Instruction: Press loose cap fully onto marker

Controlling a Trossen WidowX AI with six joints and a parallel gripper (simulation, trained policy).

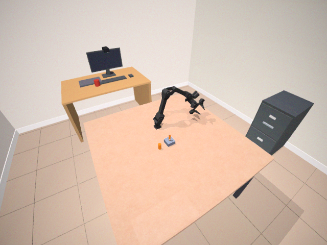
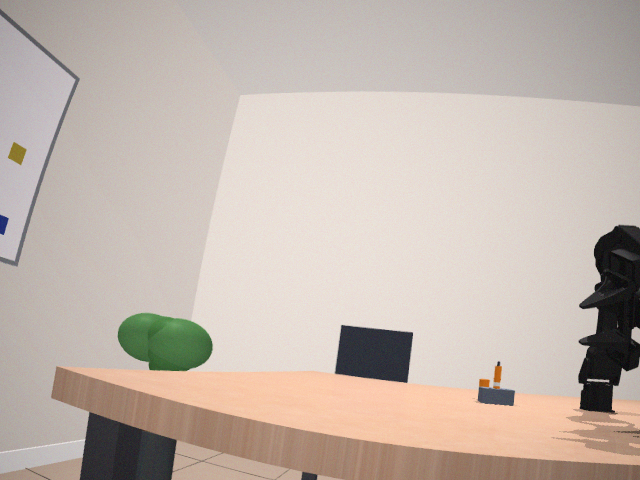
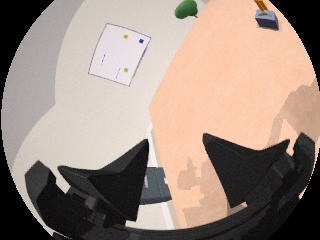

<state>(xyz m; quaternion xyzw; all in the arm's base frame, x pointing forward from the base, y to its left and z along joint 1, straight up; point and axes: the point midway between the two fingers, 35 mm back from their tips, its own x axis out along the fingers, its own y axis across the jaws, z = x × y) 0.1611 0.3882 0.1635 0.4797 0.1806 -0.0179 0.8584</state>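
My gripper tip is 510 mm to the left of the orange cap, 130 mm above it and 70 mm short of it. Also, from my gripper tip: marker (410 mm to the right, 80 mm below, 50 mm ahead); holder block (410 mm to the right, 140 mm below, 50 mm ahead).
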